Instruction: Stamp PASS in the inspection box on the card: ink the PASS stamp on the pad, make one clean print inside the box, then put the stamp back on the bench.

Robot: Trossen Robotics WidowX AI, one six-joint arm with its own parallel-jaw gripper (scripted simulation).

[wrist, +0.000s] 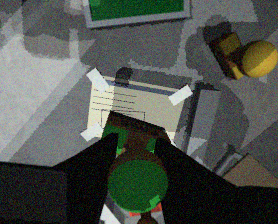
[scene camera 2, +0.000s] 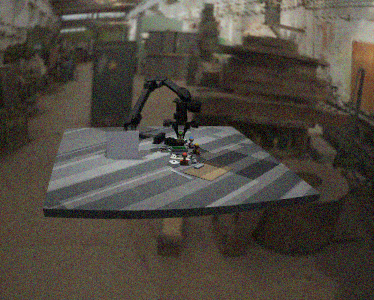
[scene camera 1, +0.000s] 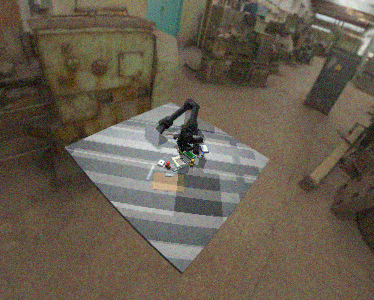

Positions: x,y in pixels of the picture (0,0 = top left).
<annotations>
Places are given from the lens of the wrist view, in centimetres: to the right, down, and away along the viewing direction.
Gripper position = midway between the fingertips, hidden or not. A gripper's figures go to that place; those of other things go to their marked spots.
my gripper (wrist: pixel 136 142): 0, 2, 11
pass stamp (wrist: pixel 137 179): 0, 2, 7
</annotations>
